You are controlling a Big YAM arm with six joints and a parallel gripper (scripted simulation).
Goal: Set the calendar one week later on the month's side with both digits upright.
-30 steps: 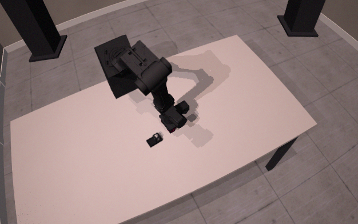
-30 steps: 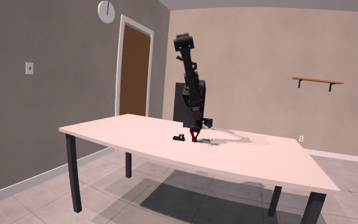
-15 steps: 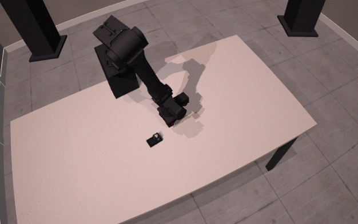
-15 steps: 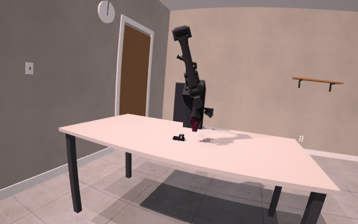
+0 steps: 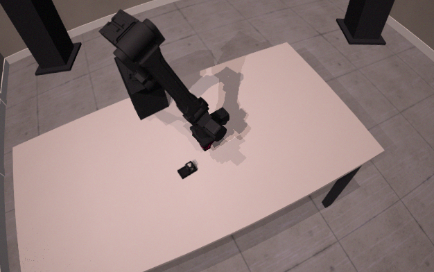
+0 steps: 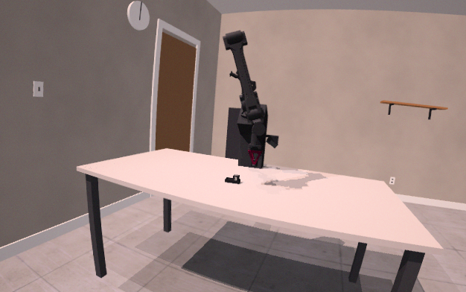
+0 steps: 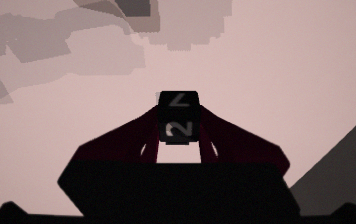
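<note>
Right now my hand is 40 mm short of the black calendar block, 70 mm to the left of it and 90 mm above it. The rest, counted from my hand: black tray: 50 mm ahead, 90 mm to the right, 110 mm below.
</note>
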